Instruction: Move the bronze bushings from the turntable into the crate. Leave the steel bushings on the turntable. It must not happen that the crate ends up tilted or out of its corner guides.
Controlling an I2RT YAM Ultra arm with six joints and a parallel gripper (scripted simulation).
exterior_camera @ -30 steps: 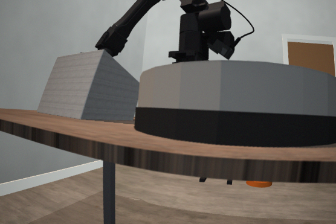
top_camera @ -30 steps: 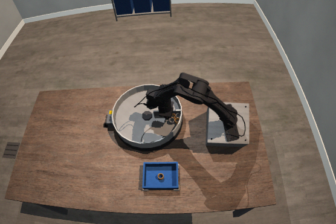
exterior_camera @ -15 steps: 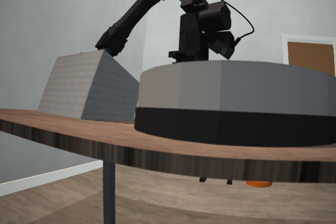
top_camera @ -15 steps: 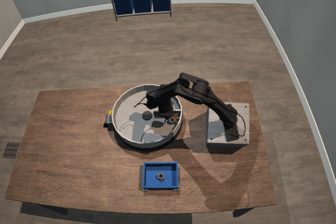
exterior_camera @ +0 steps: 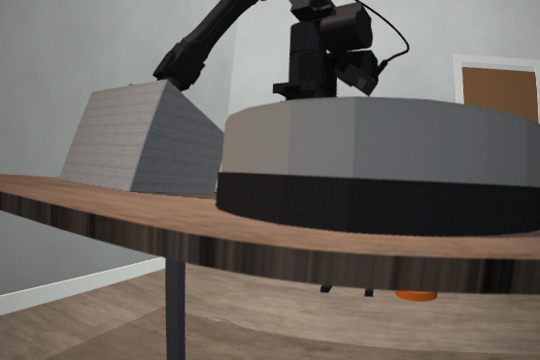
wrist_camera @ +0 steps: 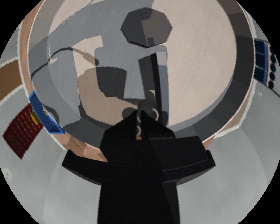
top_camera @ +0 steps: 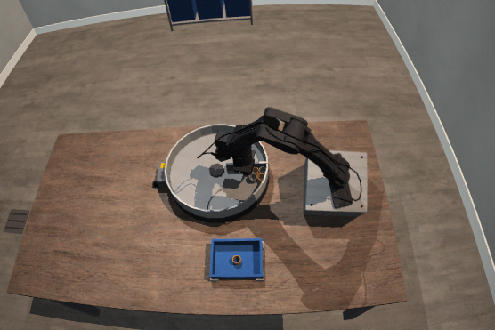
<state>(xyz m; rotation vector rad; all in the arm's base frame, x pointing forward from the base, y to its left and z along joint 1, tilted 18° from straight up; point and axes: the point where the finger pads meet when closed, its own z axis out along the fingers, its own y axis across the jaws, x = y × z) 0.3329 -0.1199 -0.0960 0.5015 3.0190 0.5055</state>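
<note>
My hand is 120 mm short of the grey turntable, 50 mm to the left of it and 30 mm above it. Also, from my hand: blue crate: 80 mm ahead, 340 mm to the left, 50 mm below.
</note>
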